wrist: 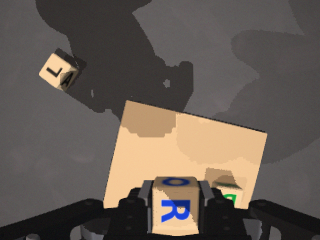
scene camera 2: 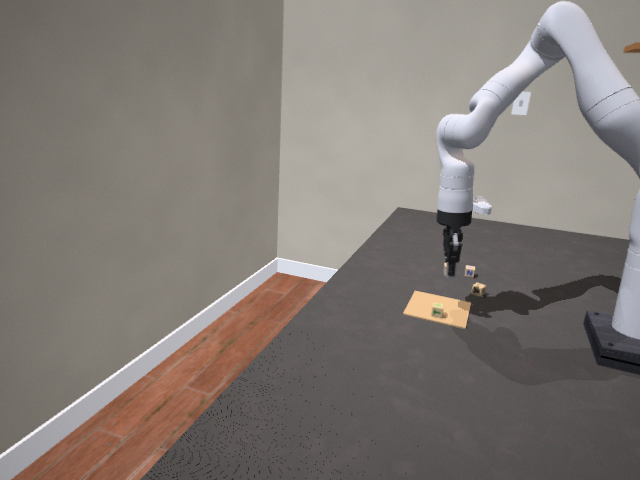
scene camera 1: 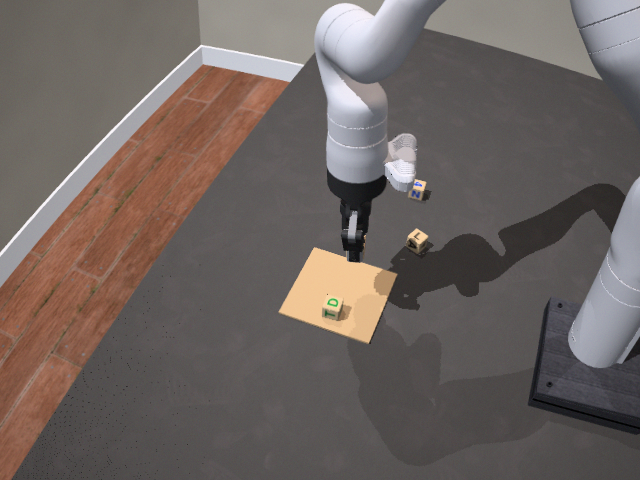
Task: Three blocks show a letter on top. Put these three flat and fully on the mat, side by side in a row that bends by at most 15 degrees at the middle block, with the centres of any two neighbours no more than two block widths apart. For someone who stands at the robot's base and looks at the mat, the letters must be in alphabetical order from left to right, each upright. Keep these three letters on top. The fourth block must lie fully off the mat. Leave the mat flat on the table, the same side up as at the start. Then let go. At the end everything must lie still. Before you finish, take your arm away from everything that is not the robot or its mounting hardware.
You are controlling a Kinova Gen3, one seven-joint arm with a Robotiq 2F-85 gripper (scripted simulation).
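Observation:
My gripper: visible, wrist view and scene camera 2 included. Tan mat: visible.

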